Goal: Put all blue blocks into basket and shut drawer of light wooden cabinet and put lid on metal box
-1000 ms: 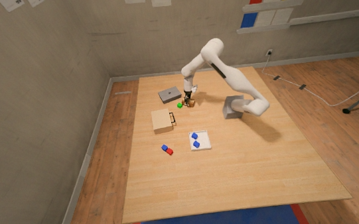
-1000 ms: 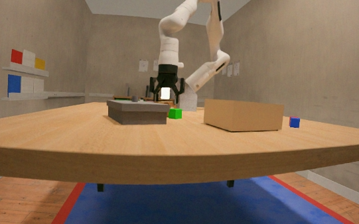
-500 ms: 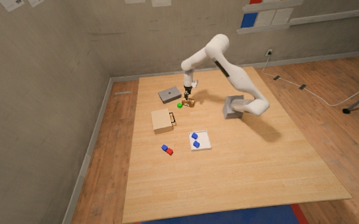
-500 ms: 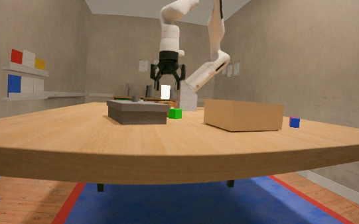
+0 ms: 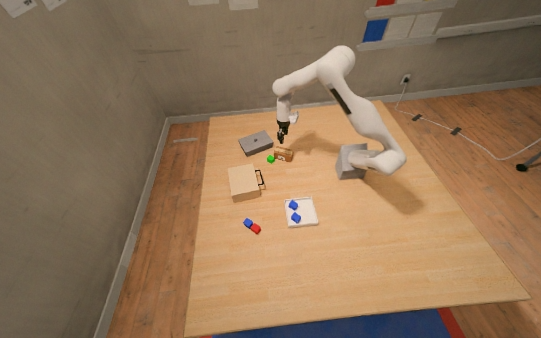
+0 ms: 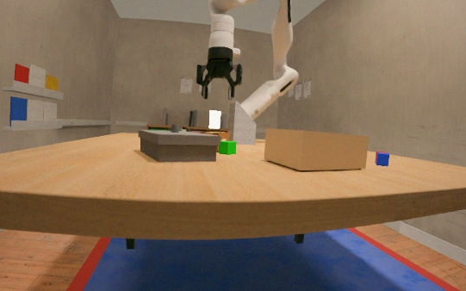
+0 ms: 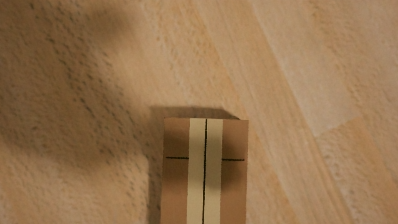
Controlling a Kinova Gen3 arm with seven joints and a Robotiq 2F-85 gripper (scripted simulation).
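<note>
Right now my hand is 240 mm short of the red block, 430 mm to the right of it and 150 mm above it. Round my hand: brown cardboard box: 130 mm below; grey lid: 150 mm ahead, 130 mm to the right, 110 mm below; green block: 80 mm ahead, 20 mm to the left, 150 mm below.
</note>
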